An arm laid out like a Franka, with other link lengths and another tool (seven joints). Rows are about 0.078 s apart.
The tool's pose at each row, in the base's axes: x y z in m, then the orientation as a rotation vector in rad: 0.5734 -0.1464 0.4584 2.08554 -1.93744 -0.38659; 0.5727 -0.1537 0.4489 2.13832 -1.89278 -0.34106; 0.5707 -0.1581 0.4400 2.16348 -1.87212 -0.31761; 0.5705 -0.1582 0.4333 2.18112 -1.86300 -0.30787; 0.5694 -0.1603 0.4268 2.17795 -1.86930 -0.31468; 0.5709 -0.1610 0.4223 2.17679 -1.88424 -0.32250; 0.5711 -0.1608 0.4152 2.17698 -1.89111 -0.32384; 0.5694 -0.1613 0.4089 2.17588 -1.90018 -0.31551; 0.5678 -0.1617 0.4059 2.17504 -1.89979 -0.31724; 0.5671 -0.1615 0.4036 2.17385 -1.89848 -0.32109; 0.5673 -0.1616 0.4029 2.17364 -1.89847 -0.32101; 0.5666 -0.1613 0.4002 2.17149 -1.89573 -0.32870; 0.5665 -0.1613 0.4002 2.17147 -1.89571 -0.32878; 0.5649 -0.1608 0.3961 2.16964 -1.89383 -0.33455
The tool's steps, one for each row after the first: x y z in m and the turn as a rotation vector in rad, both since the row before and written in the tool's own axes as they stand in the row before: 0.0074 -0.0024 0.0092 0.02390 0.02956 -0.04266; 0.0041 -0.0007 0.0092 0.01292 0.01427 -0.01993; 0.0000 -0.0021 0.0064 0.00955 0.00339 -0.01225; 0.0019 -0.0008 0.0066 -0.00115 -0.00571 0.00381; 0.0009 -0.0028 0.0038 0.00423 -0.01112 0.00653; -0.0001 -0.0025 0.0066 0.00322 -0.00408 0.00282; 0.0003 -0.0004 0.0065 0.00716 0.00091 0.00536; 0.0002 0.0006 0.0034 -0.00134 -0.00049 0.00011; -0.0003 -0.0001 0.0024 -0.00281 -0.00114 -0.00031; 0.0001 -0.0004 0.0006 -0.00010 0.00013 0.00011; -0.0004 -0.0002 0.0028 -0.00554 -0.00233 -0.00080; 0.0000 0.0001 0.0000 -0.00005 -0.00003 -0.00001; -0.0007 0.0001 0.0044 -0.00419 -0.00176 -0.00042
